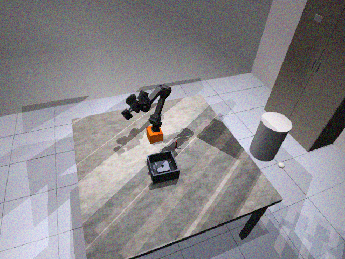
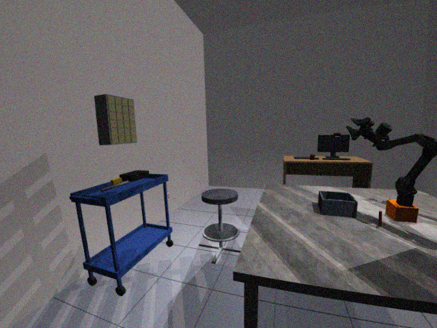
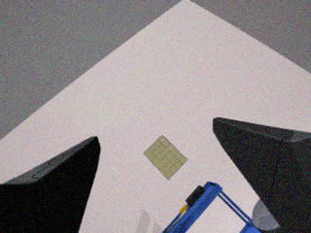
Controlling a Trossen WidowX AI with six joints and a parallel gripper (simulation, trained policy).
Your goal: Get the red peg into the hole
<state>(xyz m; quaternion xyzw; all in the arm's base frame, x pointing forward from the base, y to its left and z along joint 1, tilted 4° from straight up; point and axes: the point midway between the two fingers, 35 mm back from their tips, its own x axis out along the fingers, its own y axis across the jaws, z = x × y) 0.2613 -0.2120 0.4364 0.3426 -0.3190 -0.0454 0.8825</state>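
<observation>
Now: the red peg 520 mm below my gripper tip, 320 mm to the left of it and 130 mm behind it. The rest, counted from my gripper tip: pale plate: 510 mm below, 170 mm to the left, 70 mm ahead; then dark grey box: 530 mm below, 170 mm to the left, 70 mm ahead.
</observation>
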